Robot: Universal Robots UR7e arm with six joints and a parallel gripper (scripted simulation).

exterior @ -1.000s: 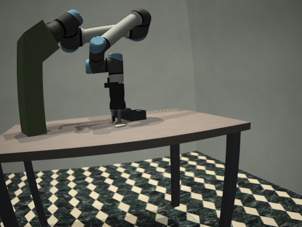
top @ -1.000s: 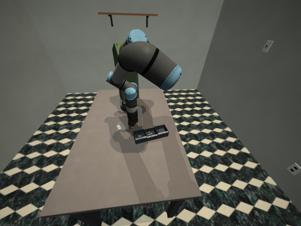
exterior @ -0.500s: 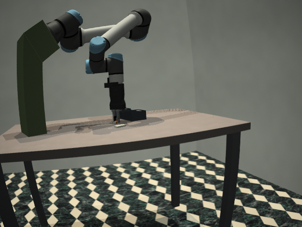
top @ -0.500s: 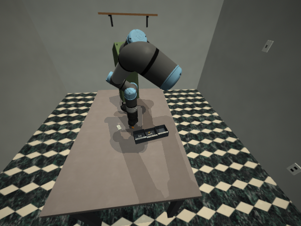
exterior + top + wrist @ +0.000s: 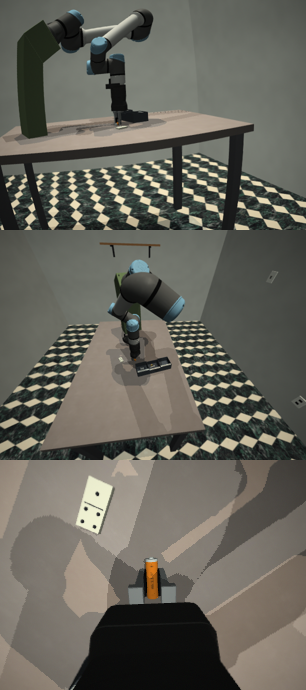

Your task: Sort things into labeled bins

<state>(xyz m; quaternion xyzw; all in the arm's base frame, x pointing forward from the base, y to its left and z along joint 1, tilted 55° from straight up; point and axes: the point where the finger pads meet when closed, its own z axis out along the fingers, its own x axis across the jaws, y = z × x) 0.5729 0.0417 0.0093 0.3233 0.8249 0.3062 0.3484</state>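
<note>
Right now my hand is 16 cm to the right of the dark three-compartment bin row and 8 cm short of it. Round my hand: white domino (10 cm to the right, 1 cm below, 1 cm ahead); then orange battery (1 cm below); then brass nut (15 cm to the left, 6 cm ahead).
</note>
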